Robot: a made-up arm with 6 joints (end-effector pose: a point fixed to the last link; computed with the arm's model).
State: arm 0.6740 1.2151 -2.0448 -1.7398 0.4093 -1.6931
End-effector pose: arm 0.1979 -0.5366 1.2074 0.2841 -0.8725 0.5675
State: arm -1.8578 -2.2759 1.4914 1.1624 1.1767 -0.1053
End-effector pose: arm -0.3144 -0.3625 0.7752 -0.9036 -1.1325 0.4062
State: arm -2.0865 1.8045 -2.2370 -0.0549 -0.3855 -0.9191
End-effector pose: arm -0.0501 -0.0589 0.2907 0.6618 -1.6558 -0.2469
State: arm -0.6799 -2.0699 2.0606 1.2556 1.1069 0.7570
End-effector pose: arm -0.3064 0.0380 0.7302 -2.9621 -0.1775 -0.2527
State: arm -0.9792 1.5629 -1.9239 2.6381 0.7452 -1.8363
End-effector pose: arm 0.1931 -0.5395 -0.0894 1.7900 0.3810 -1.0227
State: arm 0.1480 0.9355 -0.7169 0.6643 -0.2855 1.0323
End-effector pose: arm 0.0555 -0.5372 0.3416 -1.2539 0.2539 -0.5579
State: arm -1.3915 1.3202 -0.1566 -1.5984 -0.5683 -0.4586
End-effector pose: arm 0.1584 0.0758 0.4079 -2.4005 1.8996 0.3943
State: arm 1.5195 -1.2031 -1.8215 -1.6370 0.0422 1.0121
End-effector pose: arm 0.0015 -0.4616 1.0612 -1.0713 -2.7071 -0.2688
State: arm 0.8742 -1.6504 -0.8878 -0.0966 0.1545 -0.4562
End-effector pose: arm 0.1325 -0.4372 0.9115 -0.1732 1.3445 0.4570
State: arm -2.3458 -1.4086 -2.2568 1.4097 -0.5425 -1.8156
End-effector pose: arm 0.1778 0.3070 0.5830 -0.8626 0.9622 0.1412
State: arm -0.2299 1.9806 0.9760 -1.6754 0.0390 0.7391
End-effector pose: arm 0.3737 -0.1694 0.6993 1.3732 -2.0651 0.1705
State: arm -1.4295 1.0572 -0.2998 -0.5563 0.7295 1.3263
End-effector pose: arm -0.0190 0.3171 0.4117 1.6226 0.7916 -0.2233
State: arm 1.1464 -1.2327 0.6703 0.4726 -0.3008 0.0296
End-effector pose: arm -0.1810 -0.1480 0.7359 -1.7890 1.3020 -0.6682
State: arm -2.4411 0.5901 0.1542 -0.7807 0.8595 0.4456
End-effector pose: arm -0.1941 0.1126 0.8559 2.5810 1.4863 -0.4414
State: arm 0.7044 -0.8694 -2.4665 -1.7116 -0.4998 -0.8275
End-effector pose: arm 0.0841 -0.4978 0.3954 1.0520 2.6611 0.0245
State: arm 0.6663 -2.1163 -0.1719 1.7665 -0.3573 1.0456
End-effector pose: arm 0.0958 -0.4113 0.9671 2.0453 -1.1621 -1.3939
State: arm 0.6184 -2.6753 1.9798 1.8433 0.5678 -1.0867
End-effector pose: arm -0.5024 -0.0557 0.7876 0.8659 -1.0348 -2.2733
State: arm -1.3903 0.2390 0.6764 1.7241 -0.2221 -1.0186
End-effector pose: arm 0.0391 0.0678 0.8300 -0.1975 -0.0856 -0.3686
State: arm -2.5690 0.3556 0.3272 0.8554 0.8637 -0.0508
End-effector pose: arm -0.1621 -0.2120 0.8920 0.6793 1.0837 -0.8218
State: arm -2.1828 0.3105 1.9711 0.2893 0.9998 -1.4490
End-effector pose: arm 0.5274 -0.3692 0.7385 -0.4632 1.1426 -0.5775
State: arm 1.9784 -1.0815 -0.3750 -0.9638 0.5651 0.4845
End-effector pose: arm -0.1550 0.0236 1.0345 -1.3348 1.2957 -1.4660
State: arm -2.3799 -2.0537 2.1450 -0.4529 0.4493 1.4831
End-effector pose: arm -0.3890 -0.2795 0.7230 -0.0974 2.3515 0.8050
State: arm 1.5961 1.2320 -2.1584 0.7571 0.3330 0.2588
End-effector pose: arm 0.0679 -0.1386 1.0846 2.0091 0.9187 -1.5973
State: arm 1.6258 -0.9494 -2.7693 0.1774 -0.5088 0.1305
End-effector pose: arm 0.0639 -0.4887 0.7957 0.5283 1.9453 2.1423
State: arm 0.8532 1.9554 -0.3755 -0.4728 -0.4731 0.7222
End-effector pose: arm 0.3309 -0.4484 0.6555 -1.0934 -0.8525 0.2496
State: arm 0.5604 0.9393 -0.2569 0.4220 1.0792 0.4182
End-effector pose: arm -0.1511 -0.3906 0.3511 -0.9707 -1.2810 -1.5188
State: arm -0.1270 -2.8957 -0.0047 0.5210 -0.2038 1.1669
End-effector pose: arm 0.2712 -0.5610 0.7170 1.0277 -1.3142 -1.7437
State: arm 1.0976 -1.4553 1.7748 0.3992 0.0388 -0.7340
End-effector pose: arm -0.0397 -0.1144 0.4500 -2.7465 0.1964 -0.7560
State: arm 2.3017 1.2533 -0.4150 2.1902 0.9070 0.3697
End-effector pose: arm 0.1175 -0.4657 1.0060 0.1089 1.6429 -0.1184
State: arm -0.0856 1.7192 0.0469 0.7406 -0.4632 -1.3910
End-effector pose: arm 0.1177 -0.0926 0.4056 -0.7175 -2.3432 -0.9601
